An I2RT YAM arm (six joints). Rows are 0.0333 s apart.
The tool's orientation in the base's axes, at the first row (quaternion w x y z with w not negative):
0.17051 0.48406 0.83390 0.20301
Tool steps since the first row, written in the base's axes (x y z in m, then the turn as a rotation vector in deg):
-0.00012 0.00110 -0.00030 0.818 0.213 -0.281
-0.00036 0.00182 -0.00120 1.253 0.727 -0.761
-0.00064 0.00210 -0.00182 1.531 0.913 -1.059
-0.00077 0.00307 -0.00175 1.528 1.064 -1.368
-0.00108 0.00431 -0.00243 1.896 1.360 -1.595
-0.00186 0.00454 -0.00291 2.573 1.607 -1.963
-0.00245 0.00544 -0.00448 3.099 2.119 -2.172
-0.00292 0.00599 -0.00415 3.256 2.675 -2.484
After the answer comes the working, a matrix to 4 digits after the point.
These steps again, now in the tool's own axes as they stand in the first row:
0.00105 0.00025 0.00039 -0.176 0.558 0.672
0.00187 -0.00005 0.00117 0.111 0.868 1.383
0.00230 -0.00045 0.00162 0.169 1.007 1.805
0.00321 -0.00007 0.00167 0.330 0.916 2.095
0.00450 -0.00009 0.00232 0.435 1.207 2.519
0.00512 -0.00080 0.00239 0.363 1.632 3.203
0.00632 -0.00162 0.00362 0.582 2.145 3.725
0.00700 -0.00156 0.00320 1.022 2.353 4.165

The tool's axes in the first row as the columns of a matrix, in the base's axes (rounded; the answer above uses it unrounded):
-0.4732 0.7381 0.4809
0.8766 0.4489 0.1735
-0.0878 0.5037 -0.8594

